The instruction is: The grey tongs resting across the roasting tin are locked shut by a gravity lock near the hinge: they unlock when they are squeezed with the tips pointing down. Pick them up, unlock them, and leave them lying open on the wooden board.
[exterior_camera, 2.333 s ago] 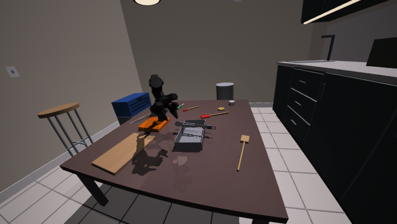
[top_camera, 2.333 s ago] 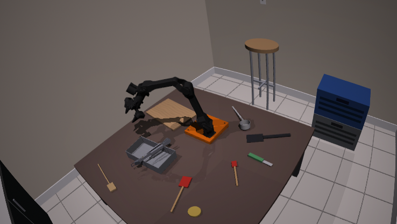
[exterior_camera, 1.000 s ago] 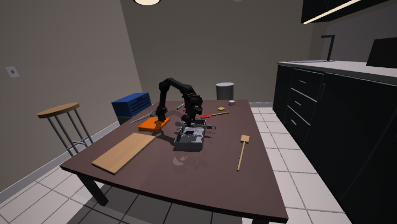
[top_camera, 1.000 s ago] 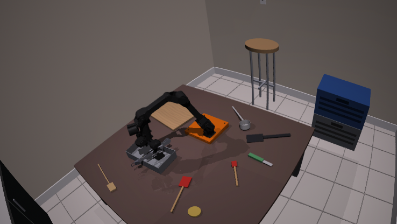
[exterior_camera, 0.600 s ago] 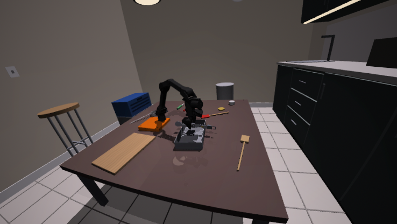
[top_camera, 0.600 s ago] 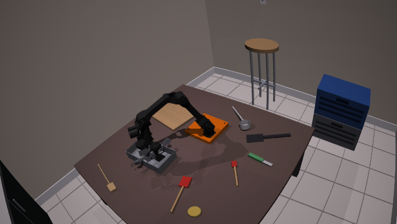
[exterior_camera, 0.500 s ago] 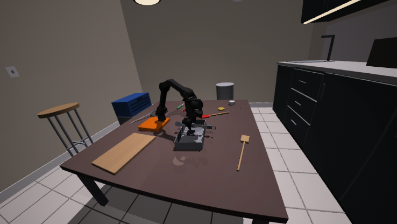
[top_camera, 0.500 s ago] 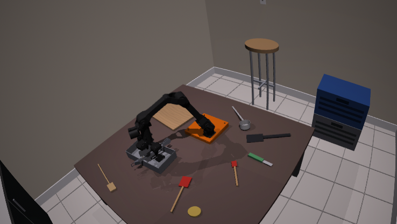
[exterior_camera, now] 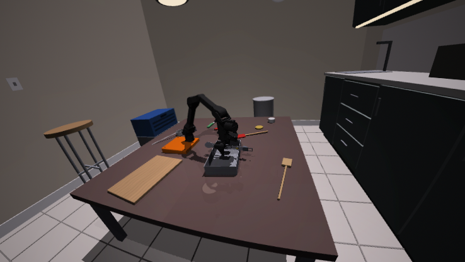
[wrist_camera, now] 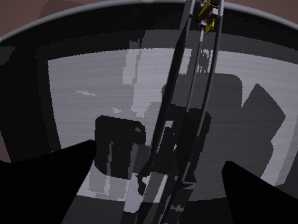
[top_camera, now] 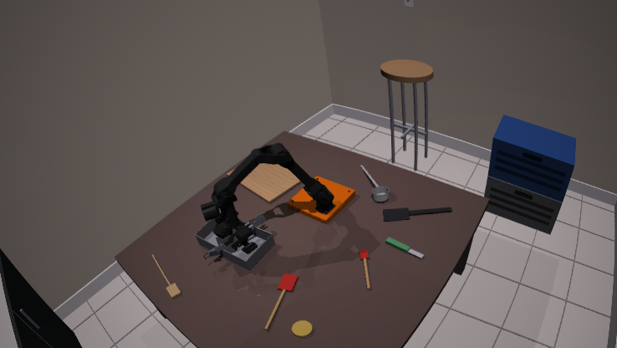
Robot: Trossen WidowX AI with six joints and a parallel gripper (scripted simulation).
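Right now the grey roasting tin is 3 cm to the right of my gripper tip, 1 cm below it and 1 cm ahead of it. From my gripper tip the other things lie so: wooden board: 40 cm behind, 28 cm to the right, 3 cm below; black spatula: 58 cm behind, 47 cm to the left, 4 cm below; yellow disc: 49 cm to the left, 14 cm ahead, 3 cm below.
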